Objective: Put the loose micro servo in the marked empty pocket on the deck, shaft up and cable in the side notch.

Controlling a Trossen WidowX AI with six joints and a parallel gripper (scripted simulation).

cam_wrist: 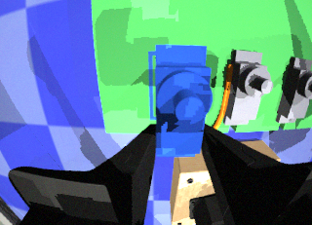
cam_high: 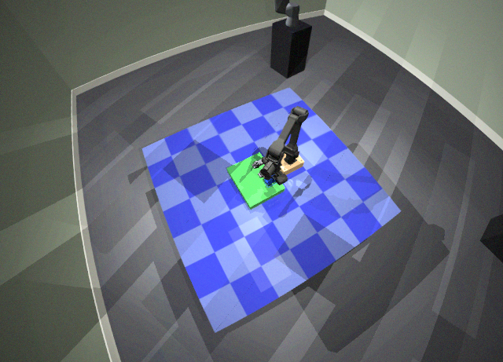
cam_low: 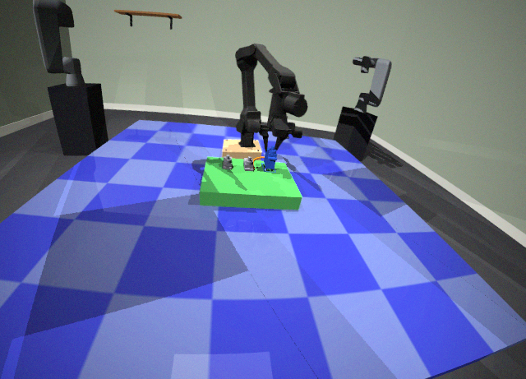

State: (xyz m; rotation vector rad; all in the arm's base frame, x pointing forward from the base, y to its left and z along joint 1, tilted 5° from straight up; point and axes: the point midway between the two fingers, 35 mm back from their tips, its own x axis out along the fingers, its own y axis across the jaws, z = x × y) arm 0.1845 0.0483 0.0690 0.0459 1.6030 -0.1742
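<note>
The green deck lies 110 mm ahead of my gripper tip, 90 mm to the right of it and 80 mm below it.
</note>
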